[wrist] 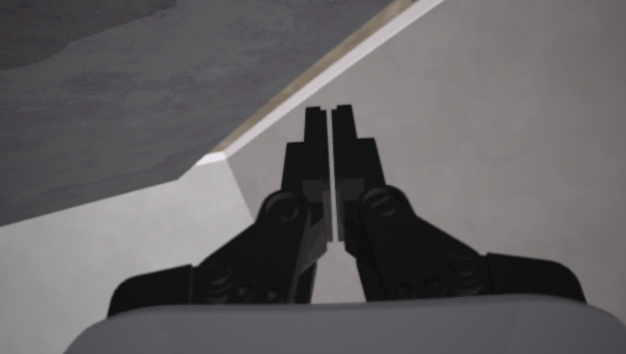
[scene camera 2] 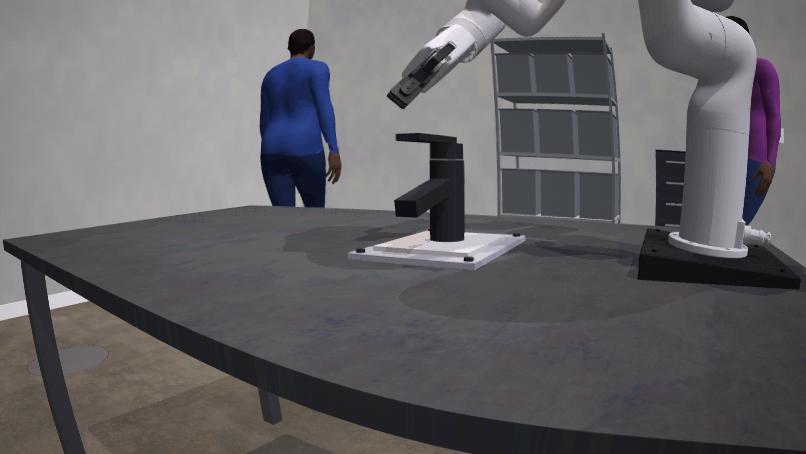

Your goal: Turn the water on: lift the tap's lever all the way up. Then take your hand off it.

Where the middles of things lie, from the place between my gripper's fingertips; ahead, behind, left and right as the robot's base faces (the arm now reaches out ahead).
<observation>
My hand is 40 mm past the base plate (scene camera 2: 474, 262), 60 mm to the left of it and 200 mm above it.
</observation>
